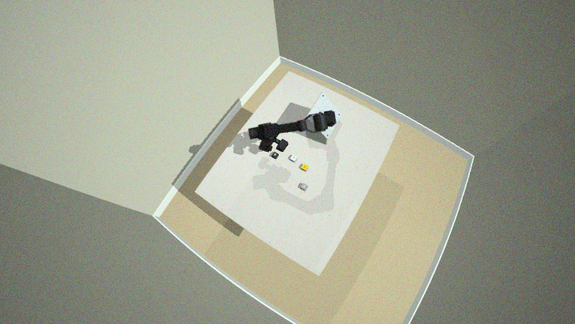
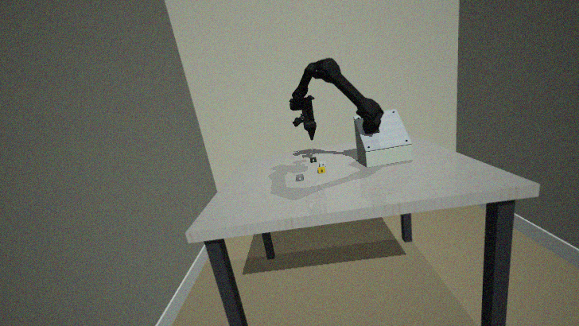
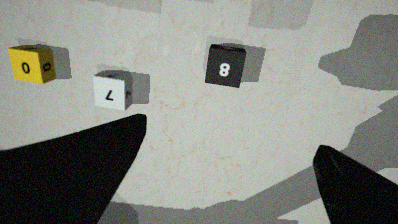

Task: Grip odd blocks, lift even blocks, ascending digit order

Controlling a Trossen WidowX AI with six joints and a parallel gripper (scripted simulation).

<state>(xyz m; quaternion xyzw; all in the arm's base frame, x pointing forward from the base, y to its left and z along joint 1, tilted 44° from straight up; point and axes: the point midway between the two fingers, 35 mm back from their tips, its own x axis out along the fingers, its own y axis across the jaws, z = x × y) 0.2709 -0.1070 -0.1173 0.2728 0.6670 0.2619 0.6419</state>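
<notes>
The yellow block lies 20 cm to the left of my gripper tip, 12 cm below it and 1 cm behind it. The rest, counted from my gripper tip: white block: 12 cm below, 11 cm to the left, 3 cm behind; black block: 12 cm below, 1 cm to the left, 1 cm ahead; grey block: 26 cm to the left, 12 cm below, 9 cm ahead.
</notes>
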